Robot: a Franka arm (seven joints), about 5 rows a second.
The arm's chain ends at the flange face. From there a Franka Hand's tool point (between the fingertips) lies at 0.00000 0.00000 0.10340 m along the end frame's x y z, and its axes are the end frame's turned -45 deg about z.
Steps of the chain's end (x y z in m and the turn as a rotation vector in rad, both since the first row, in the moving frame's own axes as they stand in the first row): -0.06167, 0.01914, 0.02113, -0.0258, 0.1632, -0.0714; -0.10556, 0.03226, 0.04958, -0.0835, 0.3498, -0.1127; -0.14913, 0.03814, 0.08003, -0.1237, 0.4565, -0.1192; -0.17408, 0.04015, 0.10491, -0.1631, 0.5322, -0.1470; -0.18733, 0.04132, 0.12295, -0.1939, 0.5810, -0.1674
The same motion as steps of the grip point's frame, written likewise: -0.04666, -0.01669, 0.01972, -0.1336, 0.0972, -0.0714; -0.07668, -0.02198, 0.04297, -0.3064, 0.1883, -0.1127; -0.10656, -0.03914, 0.06869, -0.4103, 0.2353, -0.1192; -0.12233, -0.04856, 0.08933, -0.4917, 0.2610, -0.1470; -0.13066, -0.05261, 0.10420, -0.5479, 0.2737, -0.1674
